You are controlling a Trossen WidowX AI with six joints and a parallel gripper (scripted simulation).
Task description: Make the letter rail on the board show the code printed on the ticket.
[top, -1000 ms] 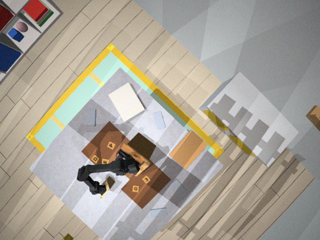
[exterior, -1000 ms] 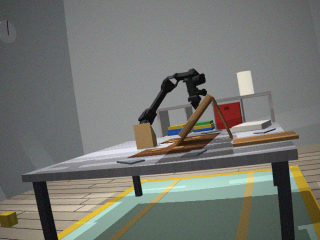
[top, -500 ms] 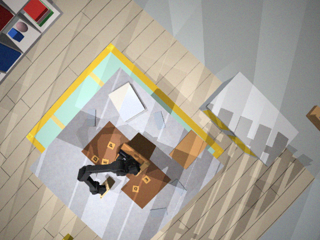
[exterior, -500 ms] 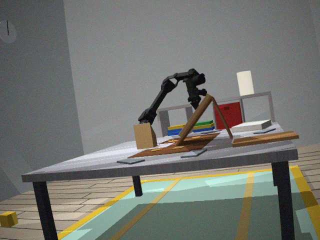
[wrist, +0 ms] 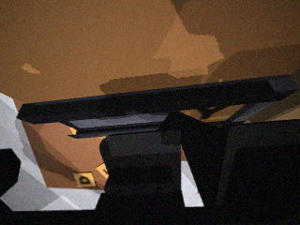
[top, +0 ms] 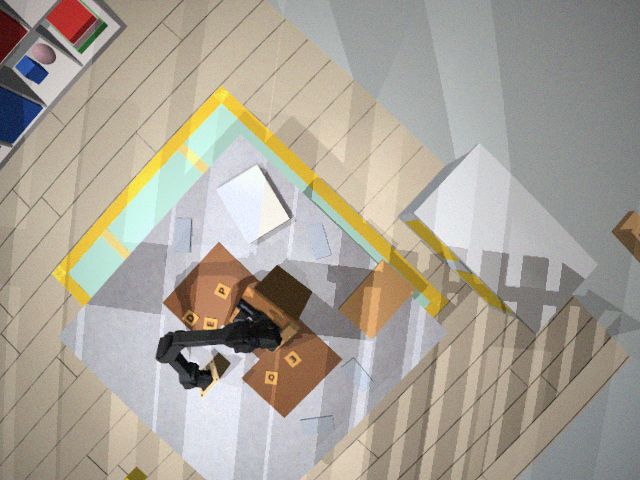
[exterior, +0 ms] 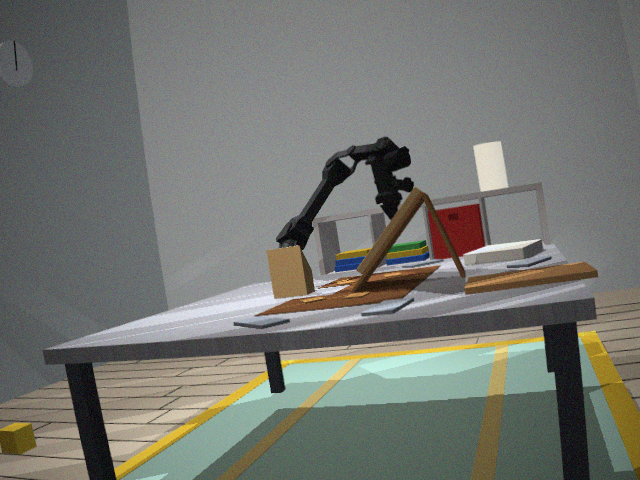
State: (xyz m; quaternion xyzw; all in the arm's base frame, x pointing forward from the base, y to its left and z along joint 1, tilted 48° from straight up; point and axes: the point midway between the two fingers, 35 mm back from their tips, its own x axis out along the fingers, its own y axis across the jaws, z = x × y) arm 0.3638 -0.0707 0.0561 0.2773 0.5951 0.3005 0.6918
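Right now my gripper tip is 230 mm past the letter tile, 210 mm to the left of it and 170 mm above it. The rest, counted from my gripper tip: white block 370 mm to the left, 300 mm ahead, 150 mm below; white ticket 70 mm below, 60 mm behind, 30 mm to the left; brown mat 170 mm below, 160 mm behind.
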